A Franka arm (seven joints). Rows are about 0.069 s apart.
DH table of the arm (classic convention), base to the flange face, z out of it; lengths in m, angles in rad. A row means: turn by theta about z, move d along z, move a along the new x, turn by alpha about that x. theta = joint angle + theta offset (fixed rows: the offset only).
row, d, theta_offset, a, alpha
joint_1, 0.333, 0, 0, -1.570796
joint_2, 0, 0, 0, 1.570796
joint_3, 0.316, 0, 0.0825, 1.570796
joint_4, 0, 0, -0.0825, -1.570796
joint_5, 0.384, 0, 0, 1.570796
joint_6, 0, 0, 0.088, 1.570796
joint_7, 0.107, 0, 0, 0
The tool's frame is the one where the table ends.
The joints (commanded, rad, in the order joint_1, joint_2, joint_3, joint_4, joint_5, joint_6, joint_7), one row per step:
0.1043 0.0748 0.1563 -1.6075 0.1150 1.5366 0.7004
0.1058 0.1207 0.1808 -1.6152 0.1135 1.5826 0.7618
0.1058 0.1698 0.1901 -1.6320 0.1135 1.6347 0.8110
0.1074 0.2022 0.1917 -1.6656 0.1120 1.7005 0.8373
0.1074 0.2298 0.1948 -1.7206 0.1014 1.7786 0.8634
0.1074 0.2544 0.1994 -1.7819 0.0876 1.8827 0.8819
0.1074 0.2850 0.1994 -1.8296 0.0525 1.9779 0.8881
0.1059 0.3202 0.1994 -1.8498 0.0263 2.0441 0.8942
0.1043 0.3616 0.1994 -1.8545 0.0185 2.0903 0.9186
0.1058 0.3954 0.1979 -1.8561 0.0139 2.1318 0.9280
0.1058 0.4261 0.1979 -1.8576 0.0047 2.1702 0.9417
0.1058 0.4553 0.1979 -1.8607 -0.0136 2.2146 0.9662
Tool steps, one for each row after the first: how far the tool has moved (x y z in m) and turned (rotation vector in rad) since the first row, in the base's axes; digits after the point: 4 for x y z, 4 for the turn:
0.0105 0.0155 -0.0261 -0.0052 0.0141 -0.0399
0.0224 0.0222 -0.0585 -0.0096 0.0338 -0.0856
0.0302 0.0250 -0.0885 -0.0116 0.0374 -0.1159
0.0334 0.0261 -0.1249 -0.0244 0.0415 -0.1439
0.0353 0.0277 -0.1603 -0.0312 0.0221 -0.1633
0.0378 0.0256 -0.1935 -0.0518 -0.0045 -0.1616
0.0420 0.0240 -0.2189 -0.0639 -0.0217 -0.1604
0.0464 0.0237 -0.2426 -0.0666 -0.0206 -0.1852
0.0500 0.0245 -0.2609 -0.0640 -0.0255 -0.1952
0.0528 0.0249 -0.2775 -0.0650 -0.0318 -0.2063
0.0555 0.0251 -0.2935 -0.0710 -0.0461 -0.2222

